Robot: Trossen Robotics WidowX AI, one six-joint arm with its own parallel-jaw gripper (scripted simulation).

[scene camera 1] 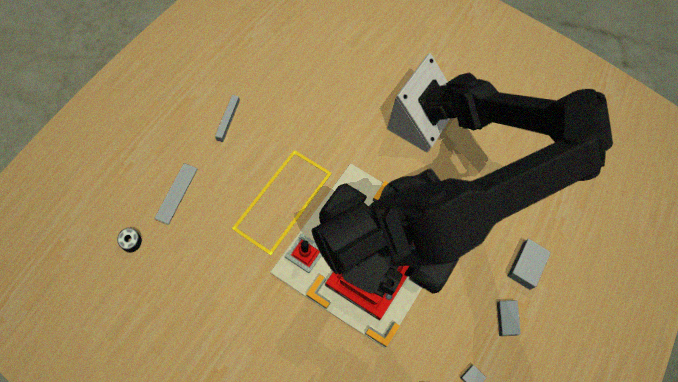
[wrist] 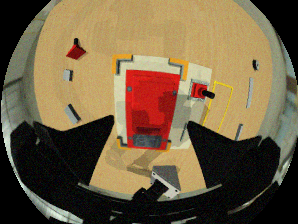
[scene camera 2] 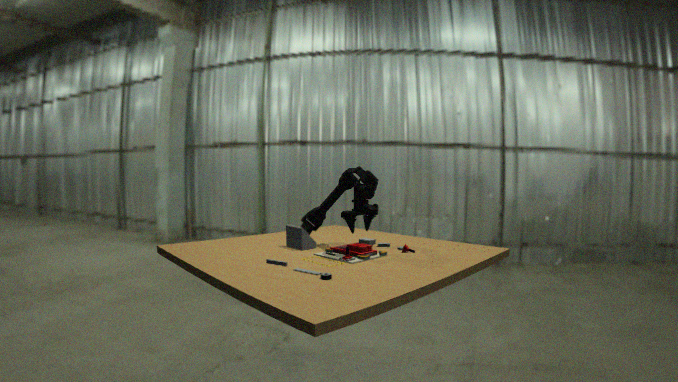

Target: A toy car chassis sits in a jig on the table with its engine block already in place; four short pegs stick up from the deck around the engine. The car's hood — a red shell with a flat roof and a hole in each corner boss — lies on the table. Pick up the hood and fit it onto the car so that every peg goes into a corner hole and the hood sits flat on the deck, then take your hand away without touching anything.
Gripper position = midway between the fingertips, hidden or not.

Observation:
My gripper (scene camera 1: 380, 256) is open and holds nothing.
My gripper also shows in the wrist view (wrist: 151, 122).

